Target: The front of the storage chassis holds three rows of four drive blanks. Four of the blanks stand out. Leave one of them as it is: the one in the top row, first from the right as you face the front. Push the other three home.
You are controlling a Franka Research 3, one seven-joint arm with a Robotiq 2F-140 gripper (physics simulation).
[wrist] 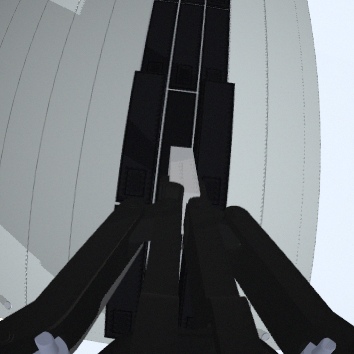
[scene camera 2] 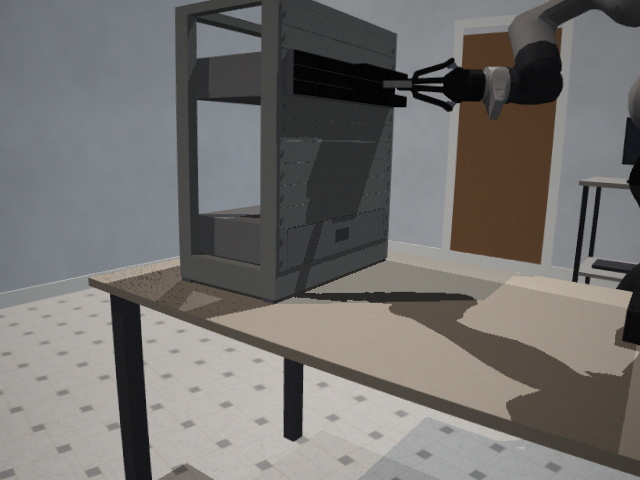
Labels:
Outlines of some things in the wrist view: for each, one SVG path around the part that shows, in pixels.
My gripper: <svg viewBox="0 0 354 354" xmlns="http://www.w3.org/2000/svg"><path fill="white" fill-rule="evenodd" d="M0 320L0 354L72 354L83 341L141 249L143 241L150 241L134 329L117 336L96 354L279 354L259 338L248 300L283 354L354 354L354 325L331 310L249 212L237 205L227 206L224 211L212 207L210 200L207 199L204 181L197 177L193 150L190 147L170 146L168 174L160 177L158 200L156 202L145 205L144 201L138 198L122 200L35 300ZM235 280L244 292L245 296L239 295ZM181 234L183 234L181 249L184 250L194 329L178 326L178 279Z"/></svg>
A grey rack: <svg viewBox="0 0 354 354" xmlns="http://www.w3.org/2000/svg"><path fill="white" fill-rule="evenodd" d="M247 299L259 338L274 350L280 350ZM235 280L239 295L245 296L247 298ZM150 241L143 241L141 249L84 340L108 344L117 336L134 329ZM181 234L178 279L178 326L194 329L184 250L181 249L183 236ZM0 0L0 318L5 318L35 300L122 200L138 198L144 201L145 205L152 204L158 200L160 177L168 174L170 146L192 148L197 177L204 181L207 199L210 200L212 207L224 211L227 206L237 205L246 209L310 283L318 220L321 144L317 66L307 0Z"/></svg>

